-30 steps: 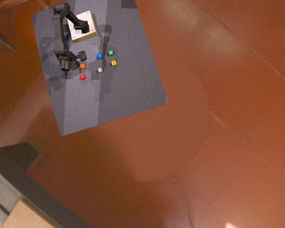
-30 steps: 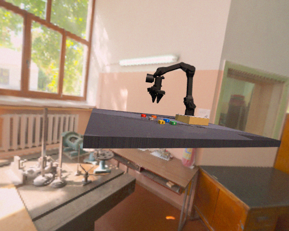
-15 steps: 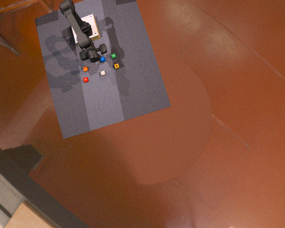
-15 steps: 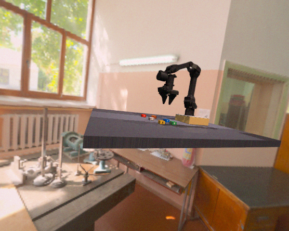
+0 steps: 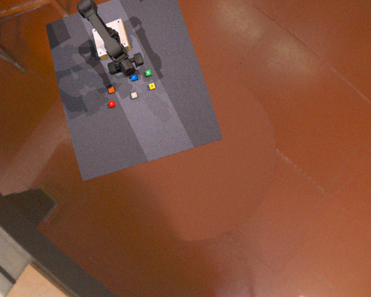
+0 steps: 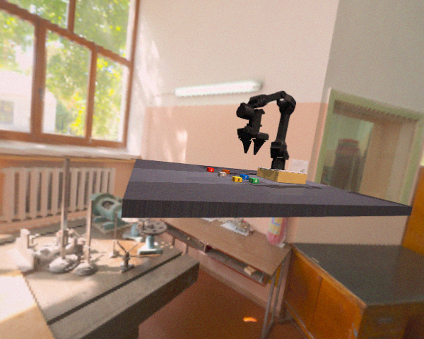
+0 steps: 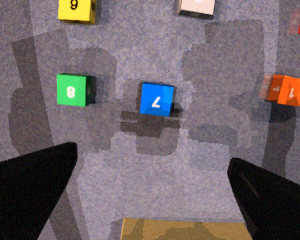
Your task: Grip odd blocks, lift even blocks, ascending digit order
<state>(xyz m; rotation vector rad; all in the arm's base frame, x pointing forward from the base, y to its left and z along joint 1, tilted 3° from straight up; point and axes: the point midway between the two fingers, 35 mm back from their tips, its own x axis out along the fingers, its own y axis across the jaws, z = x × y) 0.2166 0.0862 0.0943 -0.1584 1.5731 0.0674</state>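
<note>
My gripper tip is 150 mm to the left of the orange block, 110 mm above it and 60 mm short of it. The rest, counted from my gripper tip: pale grey block (120 mm ahead, 110 mm below, 20 mm to the right); blue block (110 mm below, 10 mm ahead); green block (110 mm below, 90 mm to the left).
</note>
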